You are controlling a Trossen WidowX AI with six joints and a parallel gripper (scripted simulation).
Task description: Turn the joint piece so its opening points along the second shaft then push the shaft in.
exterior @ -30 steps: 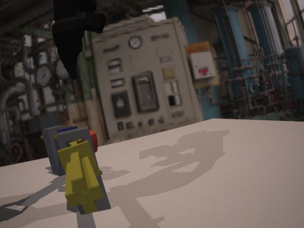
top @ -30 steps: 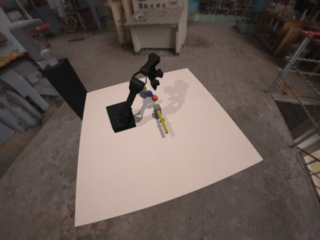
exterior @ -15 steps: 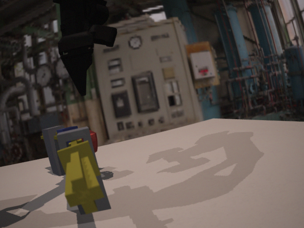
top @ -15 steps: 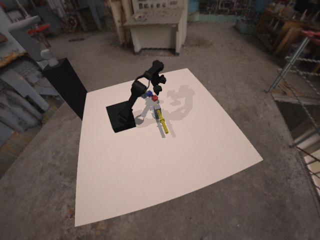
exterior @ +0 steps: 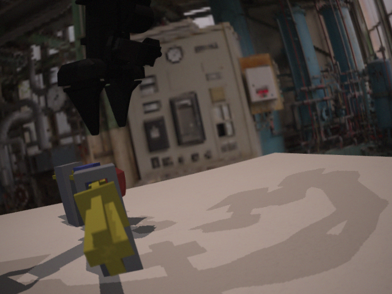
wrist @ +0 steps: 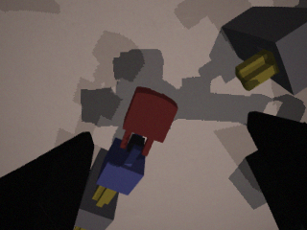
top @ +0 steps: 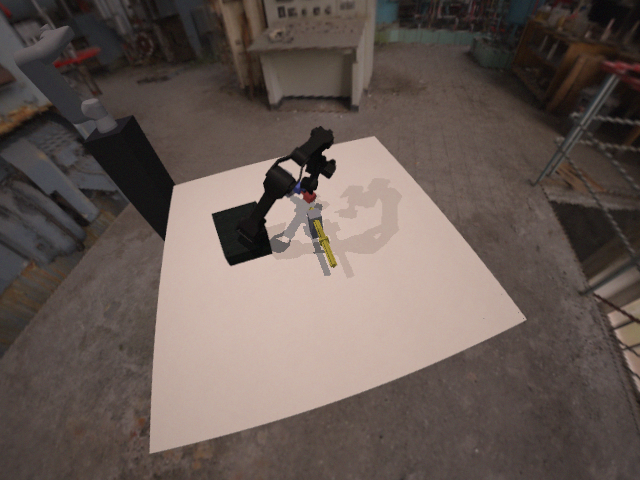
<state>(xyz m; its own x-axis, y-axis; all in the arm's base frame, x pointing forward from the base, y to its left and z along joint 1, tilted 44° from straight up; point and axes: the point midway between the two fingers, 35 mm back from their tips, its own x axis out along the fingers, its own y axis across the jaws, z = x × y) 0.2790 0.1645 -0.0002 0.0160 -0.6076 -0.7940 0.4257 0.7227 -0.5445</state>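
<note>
The dark red joint piece lies 8 cm below my gripper tip, 4 cm to the left of it and 2 cm behind it.
</note>
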